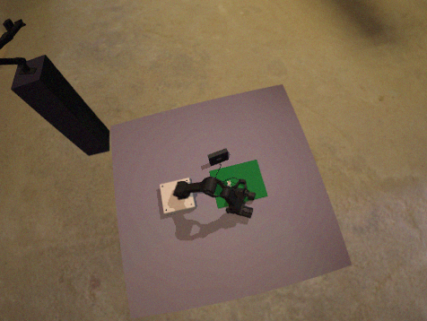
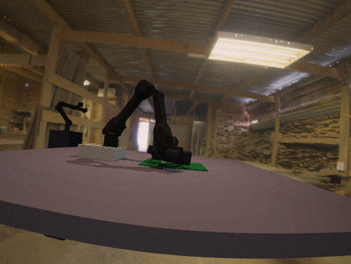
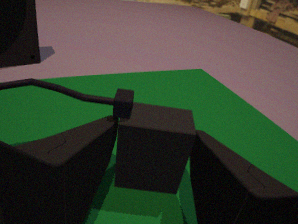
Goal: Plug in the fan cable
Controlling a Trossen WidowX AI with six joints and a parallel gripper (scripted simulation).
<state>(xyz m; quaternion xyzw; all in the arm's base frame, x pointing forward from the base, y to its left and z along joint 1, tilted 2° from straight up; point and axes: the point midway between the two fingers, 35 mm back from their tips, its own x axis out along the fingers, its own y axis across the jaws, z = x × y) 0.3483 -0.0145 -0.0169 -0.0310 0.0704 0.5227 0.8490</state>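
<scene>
The black fan plug lies 10 mm below my gripper tip. Also, from my gripper tip: four-pin fan header (80 mm behind, 10 mm to the left, 30 mm below); green board (30 mm behind, 50 mm below); fan (110 mm behind, 160 mm to the left, 30 mm above).
</scene>
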